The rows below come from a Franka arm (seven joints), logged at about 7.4 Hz.
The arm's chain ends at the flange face. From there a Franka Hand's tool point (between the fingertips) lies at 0.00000 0.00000 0.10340 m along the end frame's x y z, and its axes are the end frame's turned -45 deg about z.
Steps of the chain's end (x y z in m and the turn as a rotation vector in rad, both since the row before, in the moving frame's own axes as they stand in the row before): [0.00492 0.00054 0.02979 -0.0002 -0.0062 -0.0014]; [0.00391 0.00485 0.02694 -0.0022 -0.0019 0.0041]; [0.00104 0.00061 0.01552 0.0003 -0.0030 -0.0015]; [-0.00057 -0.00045 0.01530 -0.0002 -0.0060 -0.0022]
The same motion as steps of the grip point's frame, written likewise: [0.00263 0.00342 0.02979 0.0042 -0.0045 -0.0014]; [-0.00096 0.00622 0.02694 -0.0002 -0.0029 0.0041]; [0.00011 0.00093 0.01552 0.0023 -0.0019 -0.0015]; [-0.00054 -0.00114 0.01530 0.0041 -0.0044 -0.0022]
